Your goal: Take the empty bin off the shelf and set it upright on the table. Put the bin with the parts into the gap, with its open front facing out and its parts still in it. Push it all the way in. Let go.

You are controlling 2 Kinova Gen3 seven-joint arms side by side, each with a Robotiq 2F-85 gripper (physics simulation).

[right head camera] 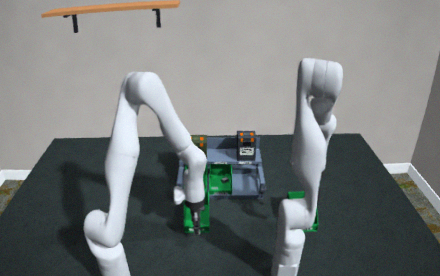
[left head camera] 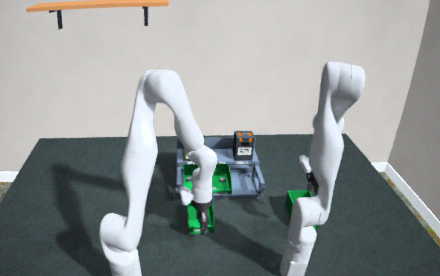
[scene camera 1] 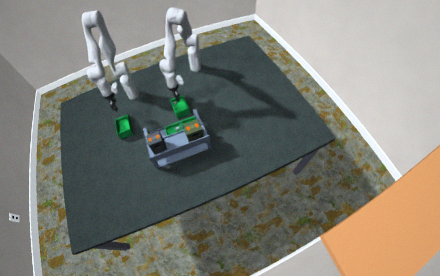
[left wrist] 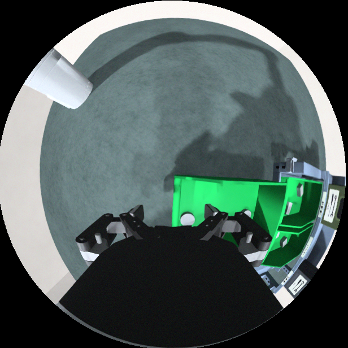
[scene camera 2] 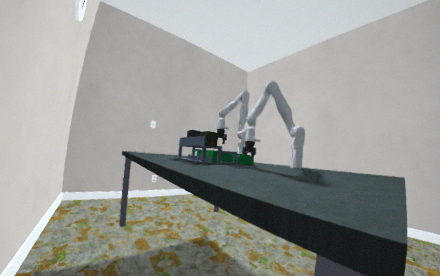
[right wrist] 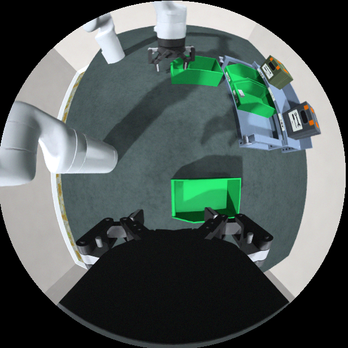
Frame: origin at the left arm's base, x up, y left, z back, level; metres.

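Seen in the pictures: left gripper, fingertip midpoint: (right head camera: 196,225) (left head camera: 201,226) (scene camera 1: 176,97); right gripper, fingertip midpoint: (scene camera 1: 116,106) (scene camera 2: 219,143); left arm's base, link origin: (scene camera 1: 196,67) (scene camera 2: 295,167); right arm's base, link origin: (right head camera: 283,273) (left head camera: 292,270) (scene camera 1: 134,95).
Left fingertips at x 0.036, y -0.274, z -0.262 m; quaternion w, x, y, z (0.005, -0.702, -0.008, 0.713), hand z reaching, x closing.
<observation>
Pixels of each thing's top centre, then the offset from my left fingertips to it.
- green parts bin, top centre: (left head camera: 199,205) (right head camera: 196,204) (scene camera 1: 178,101) (scene camera 2: 241,154) dx +0.039, dy -0.005, dz -0.083 m
- empty green bin, top centre: (right head camera: 303,204) (left head camera: 304,202) (scene camera 1: 121,122) dx +0.039, dy -0.436, dz -0.039 m
- dark box, top centre: (right head camera: 246,133) (left head camera: 244,133) (scene camera 1: 153,137) (scene camera 2: 193,130) dx +0.188, dy -0.248, dz -0.382 m
- olive box, top centre: (right head camera: 195,138) (scene camera 1: 192,126) (scene camera 2: 209,132) dx +0.163, dy -0.018, dz -0.405 m
The green parts bin (left head camera: 192,223) (right head camera: 204,220) (scene camera 1: 180,110) (left wrist: 215,192) (right wrist: 200,77) stands upright on the table before the rack; light round parts (left wrist: 187,218) show inside it. My left gripper (left head camera: 202,230) (left wrist: 173,211) is open at its end away from the rack, its fingers on either side of that end wall. The empty green bin (left head camera: 298,196) (scene camera 1: 123,127) (right wrist: 200,194) stands upright on the table, right of the rack in the head views. My right gripper (scene camera 1: 114,107) (right wrist: 173,215) is open above its end. The gap (left head camera: 244,185) (right wrist: 257,127) is the rack's rightmost slot in the head views.
The slate-blue rack (left head camera: 220,155) (scene camera 1: 185,154) holds two green bins (left head camera: 221,177) (right wrist: 255,97) in its other lower slots. A dark box (left head camera: 244,147) (right wrist: 301,121) and an olive box (scene camera 1: 194,131) (right wrist: 277,72) stand on its top. An orange wall shelf (left head camera: 100,5) hangs behind.
</observation>
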